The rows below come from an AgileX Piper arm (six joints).
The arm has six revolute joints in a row. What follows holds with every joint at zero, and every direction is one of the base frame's.
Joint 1 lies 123.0 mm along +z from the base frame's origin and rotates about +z.
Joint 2 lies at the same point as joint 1 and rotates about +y.
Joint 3 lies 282.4 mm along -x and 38.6 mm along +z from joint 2 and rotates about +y.
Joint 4 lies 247.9 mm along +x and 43.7 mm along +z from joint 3 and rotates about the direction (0.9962, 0, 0.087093).
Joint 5 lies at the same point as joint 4 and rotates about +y.
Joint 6 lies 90.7 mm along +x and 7.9 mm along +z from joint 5 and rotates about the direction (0.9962, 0, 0.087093).
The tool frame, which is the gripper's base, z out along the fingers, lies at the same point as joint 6; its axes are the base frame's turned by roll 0.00, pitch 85.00 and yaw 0.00 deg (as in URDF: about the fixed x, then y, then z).
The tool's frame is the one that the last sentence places.
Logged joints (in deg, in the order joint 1, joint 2, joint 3, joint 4, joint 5, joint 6), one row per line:
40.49 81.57 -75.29 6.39 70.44 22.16
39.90 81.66 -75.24 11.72 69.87 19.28
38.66 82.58 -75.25 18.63 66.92 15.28
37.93 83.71 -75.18 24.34 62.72 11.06
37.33 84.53 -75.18 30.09 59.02 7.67
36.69 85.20 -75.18 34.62 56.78 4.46
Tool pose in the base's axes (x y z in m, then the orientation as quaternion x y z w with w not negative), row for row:
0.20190 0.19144 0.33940 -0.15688 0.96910 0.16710 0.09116
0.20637 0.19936 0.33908 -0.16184 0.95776 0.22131 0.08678
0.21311 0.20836 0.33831 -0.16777 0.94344 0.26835 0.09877
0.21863 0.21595 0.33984 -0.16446 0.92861 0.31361 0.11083
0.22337 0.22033 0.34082 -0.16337 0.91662 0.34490 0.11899
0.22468 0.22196 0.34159 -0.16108 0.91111 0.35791 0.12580
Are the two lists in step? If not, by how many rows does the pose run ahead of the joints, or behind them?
The pose runs 1 row ahead of the joints: the pose in row i belongs to the joints in row i + 1.
